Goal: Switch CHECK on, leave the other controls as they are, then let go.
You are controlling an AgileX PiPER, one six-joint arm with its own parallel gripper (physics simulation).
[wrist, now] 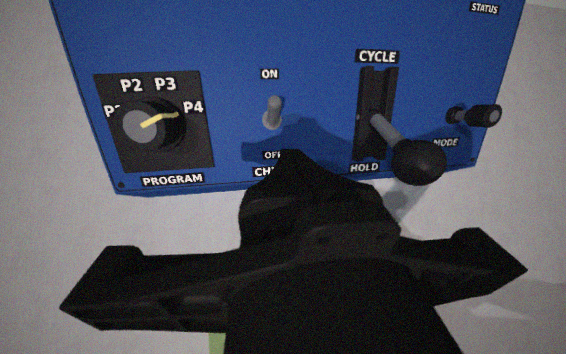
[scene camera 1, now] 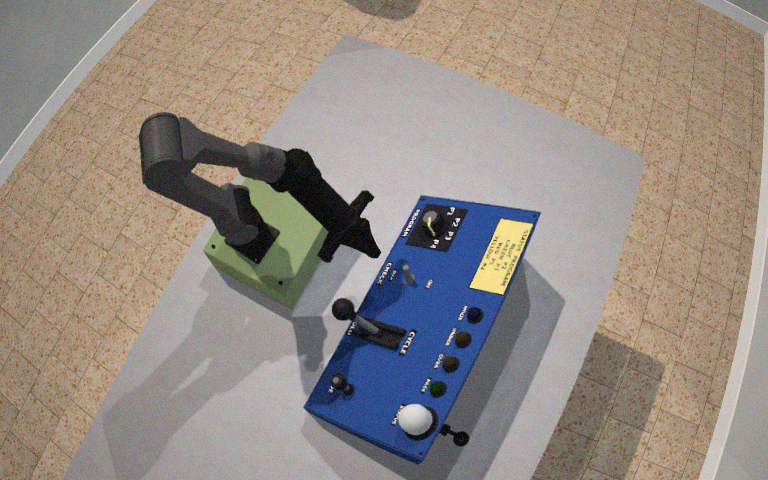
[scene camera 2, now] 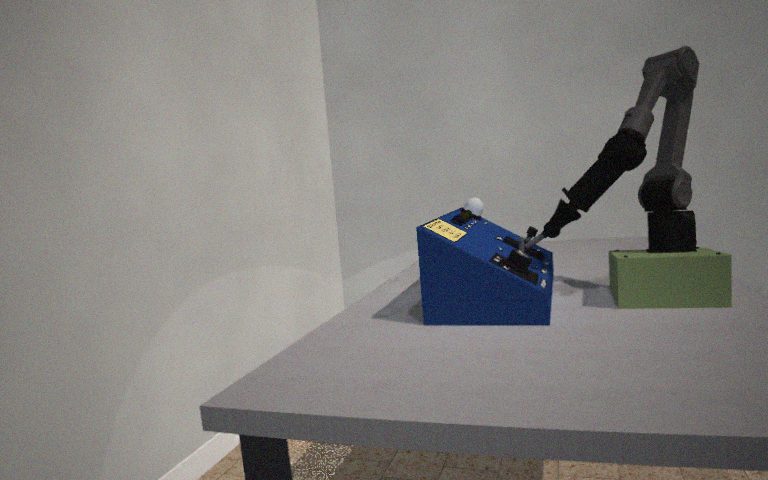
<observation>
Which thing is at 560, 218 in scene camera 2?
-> My gripper.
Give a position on a mode knob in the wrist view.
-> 487, 116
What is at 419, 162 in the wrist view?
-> A cycle lever.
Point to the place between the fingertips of my gripper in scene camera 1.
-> At 376, 255
</observation>
